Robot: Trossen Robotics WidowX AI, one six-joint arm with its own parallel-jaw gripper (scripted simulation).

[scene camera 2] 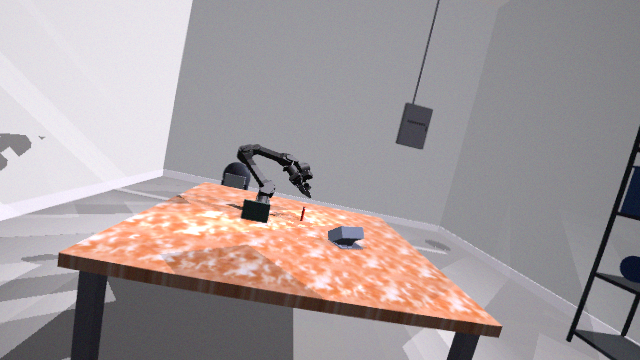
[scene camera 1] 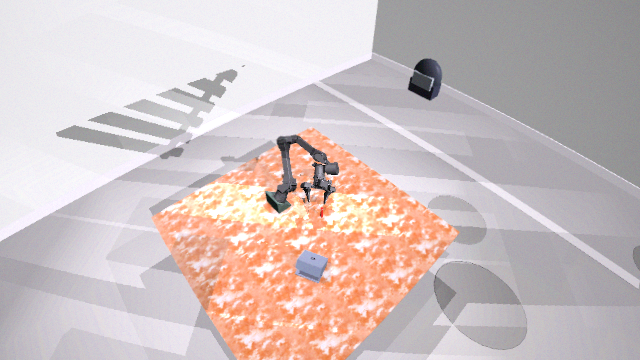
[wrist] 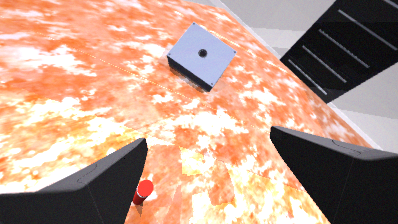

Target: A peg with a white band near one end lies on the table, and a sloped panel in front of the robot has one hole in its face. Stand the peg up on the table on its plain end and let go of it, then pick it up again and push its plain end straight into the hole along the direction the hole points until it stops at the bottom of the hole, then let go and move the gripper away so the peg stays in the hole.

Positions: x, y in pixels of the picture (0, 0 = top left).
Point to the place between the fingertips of the gripper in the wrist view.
209, 137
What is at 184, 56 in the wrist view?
A grey sloped panel.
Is the gripper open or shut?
Open.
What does the gripper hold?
Nothing.
